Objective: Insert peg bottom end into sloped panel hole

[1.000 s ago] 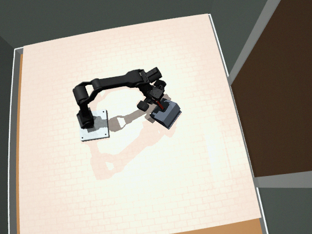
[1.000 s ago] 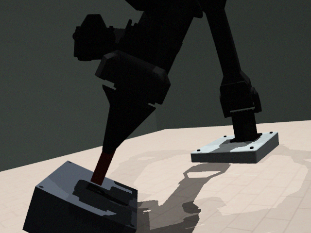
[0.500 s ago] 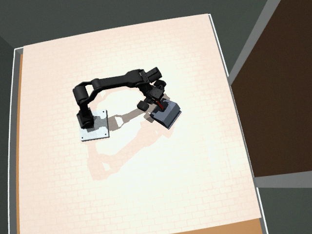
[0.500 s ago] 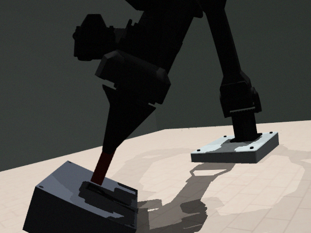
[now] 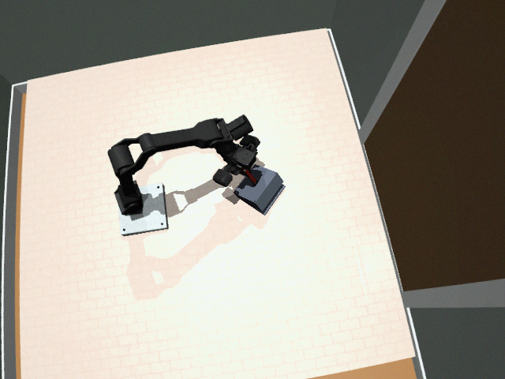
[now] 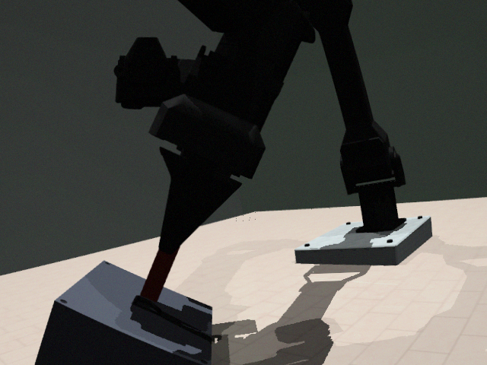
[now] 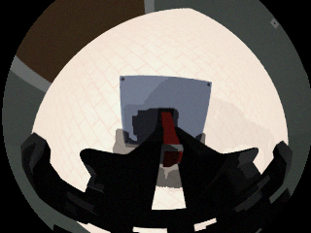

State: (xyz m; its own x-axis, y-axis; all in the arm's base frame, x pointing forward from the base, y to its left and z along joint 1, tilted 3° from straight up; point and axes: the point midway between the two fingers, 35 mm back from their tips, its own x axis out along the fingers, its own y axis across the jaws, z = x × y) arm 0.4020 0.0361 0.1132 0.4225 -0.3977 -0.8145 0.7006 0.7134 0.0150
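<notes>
The sloped panel lies 70 mm below my gripper tip, 30 mm to the right of it and 30 mm ahead of it. Also, from my gripper tip: peg (10 mm to the left, 10 mm behind, 10 mm above).
</notes>
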